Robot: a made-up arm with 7 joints.
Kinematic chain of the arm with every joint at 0, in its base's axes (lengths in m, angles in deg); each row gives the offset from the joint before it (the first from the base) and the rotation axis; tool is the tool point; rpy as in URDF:
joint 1: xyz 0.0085 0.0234 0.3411 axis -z
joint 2: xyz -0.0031 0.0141 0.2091 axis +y
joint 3: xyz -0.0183 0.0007 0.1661 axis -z
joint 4: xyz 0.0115 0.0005 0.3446 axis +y
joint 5: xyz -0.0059 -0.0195 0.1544 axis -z
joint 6: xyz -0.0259 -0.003 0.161 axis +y
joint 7: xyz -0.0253 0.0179 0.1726 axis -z
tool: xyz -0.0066 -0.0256 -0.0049 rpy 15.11 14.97 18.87
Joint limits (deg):
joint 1: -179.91..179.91
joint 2: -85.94..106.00
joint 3: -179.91..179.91
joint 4: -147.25..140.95
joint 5: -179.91..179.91
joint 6: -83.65..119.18
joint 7: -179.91..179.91
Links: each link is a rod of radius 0.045 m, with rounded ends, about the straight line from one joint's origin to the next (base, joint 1, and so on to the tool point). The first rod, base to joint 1, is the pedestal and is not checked.
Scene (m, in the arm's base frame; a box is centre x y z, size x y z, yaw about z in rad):
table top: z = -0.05
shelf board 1: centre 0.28 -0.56 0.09 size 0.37 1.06 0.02 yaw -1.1
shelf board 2: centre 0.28 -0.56 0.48 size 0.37 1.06 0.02 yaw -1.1
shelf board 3: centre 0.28 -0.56 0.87 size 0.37 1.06 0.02 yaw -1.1
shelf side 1: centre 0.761 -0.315 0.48 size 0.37 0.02 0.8 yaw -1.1
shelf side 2: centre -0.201 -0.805 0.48 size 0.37 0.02 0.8 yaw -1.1
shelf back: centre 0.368 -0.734 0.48 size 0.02 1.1 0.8 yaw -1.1
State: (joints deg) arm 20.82 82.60 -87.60 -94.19 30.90 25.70 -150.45
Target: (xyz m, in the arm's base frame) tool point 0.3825 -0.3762 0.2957
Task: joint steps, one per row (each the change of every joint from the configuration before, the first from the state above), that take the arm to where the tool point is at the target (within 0.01 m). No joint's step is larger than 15 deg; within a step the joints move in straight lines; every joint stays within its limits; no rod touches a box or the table.
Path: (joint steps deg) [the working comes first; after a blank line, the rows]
Joints at the target: 2.27 99.38 -114.52 -106.99 34.54 29.95 -148.71
Straight joint move there: touches shelf board 2.

1: -5.97 0.40 1.77 -11.24 -0.77 -3.10 -0.20
2: -5.96 0.40 1.77 -11.25 -0.76 -3.11 -0.21
3: -5.97 0.40 1.77 -11.24 -0.77 -3.10 -0.20
4: -5.96 0.40 1.77 -11.24 -0.76 -3.11 -0.20
5: -2.61 2.90 -11.84 2.02 2.22 4.14 0.93
6: -2.61 2.90 -11.84 2.03 2.22 4.14 0.93
7: -2.60 2.89 -11.83 2.02 2.22 4.14 0.93
8: -2.61 2.90 -11.84 2.02 2.22 4.14 0.94
9: 7.87 1.80 6.68 12.04 -1.09 0.06 -0.59
10: 7.87 1.79 6.67 12.04 -1.09 0.05 -0.59

